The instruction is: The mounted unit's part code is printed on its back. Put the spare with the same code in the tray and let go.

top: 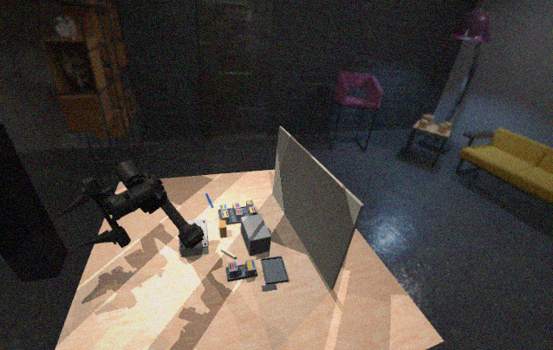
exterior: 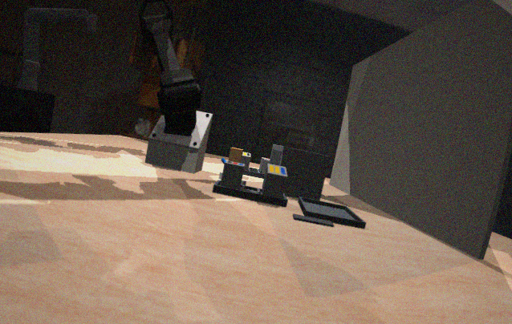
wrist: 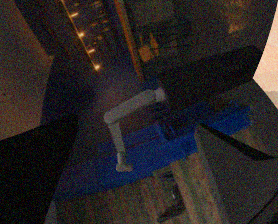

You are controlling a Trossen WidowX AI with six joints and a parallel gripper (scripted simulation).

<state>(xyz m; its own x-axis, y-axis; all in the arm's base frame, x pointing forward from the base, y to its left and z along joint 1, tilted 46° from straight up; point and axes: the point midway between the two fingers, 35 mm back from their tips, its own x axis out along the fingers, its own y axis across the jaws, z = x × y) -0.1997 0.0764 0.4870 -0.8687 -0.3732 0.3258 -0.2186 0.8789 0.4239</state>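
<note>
The grey spare is 58 cm ahead of my gripper tip, 53 cm to the left of it and 43 cm below it. Round my gripper tip: rack (44 cm ahead, 14 cm to the left, 46 cm below); then white stick (41 cm ahead, 25 cm to the left, 47 cm below); then brown block (40 cm ahead, 38 cm to the left, 44 cm below).
</note>
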